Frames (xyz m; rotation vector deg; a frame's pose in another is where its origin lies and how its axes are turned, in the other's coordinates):
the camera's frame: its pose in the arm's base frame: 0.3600 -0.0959 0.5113 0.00 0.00 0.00
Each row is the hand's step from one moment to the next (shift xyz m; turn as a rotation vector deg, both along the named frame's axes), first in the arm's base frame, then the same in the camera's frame.
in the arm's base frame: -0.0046 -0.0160 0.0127 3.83 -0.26 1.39
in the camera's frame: -0.0046 -0.0160 0.0127 3.83 -0.26 1.39
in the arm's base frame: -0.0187 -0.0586 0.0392 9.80 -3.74 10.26
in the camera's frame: -0.0187 -0.0586 0.0392 9.80 -3.74 10.26
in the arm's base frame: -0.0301 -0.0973 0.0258 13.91 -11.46 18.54
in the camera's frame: -0.0301 -0.0973 0.0258 13.91 -11.46 18.54
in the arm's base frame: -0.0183 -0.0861 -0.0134 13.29 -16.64 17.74
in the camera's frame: -0.0183 -0.0861 -0.0134 13.29 -16.64 17.74
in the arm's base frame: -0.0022 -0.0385 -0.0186 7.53 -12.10 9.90
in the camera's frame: -0.0022 -0.0385 -0.0186 7.53 -12.10 9.90
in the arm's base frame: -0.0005 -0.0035 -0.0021 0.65 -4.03 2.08
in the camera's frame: -0.0005 -0.0035 -0.0021 0.65 -4.03 2.08
